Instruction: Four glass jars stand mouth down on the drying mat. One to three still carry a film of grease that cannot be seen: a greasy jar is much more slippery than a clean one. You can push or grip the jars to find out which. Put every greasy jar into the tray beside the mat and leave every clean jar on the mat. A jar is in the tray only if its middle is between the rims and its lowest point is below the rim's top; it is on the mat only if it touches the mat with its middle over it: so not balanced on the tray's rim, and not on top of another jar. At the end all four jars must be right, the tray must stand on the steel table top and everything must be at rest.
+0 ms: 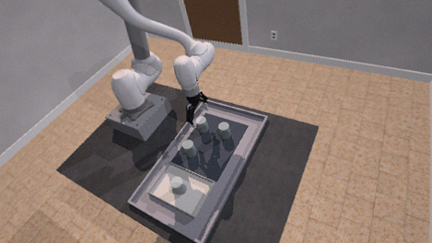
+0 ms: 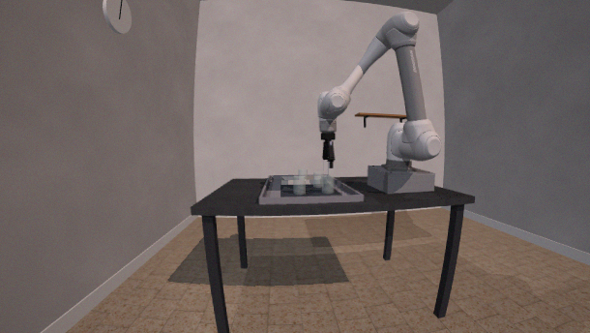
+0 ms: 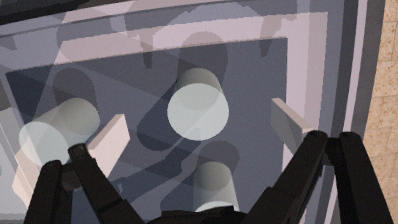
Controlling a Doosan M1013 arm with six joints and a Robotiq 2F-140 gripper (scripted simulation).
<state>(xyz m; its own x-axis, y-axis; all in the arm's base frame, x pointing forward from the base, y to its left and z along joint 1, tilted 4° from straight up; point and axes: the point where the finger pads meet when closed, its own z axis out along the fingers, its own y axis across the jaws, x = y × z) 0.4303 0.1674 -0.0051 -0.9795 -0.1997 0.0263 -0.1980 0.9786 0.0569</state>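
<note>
The dark drying mat is 11 cm ahead of my hand, 6 cm to the right of it and 11 cm below it. From my hand the other things lie so: tray 17 cm ahead, 37 cm to the right, 11 cm below.
</note>
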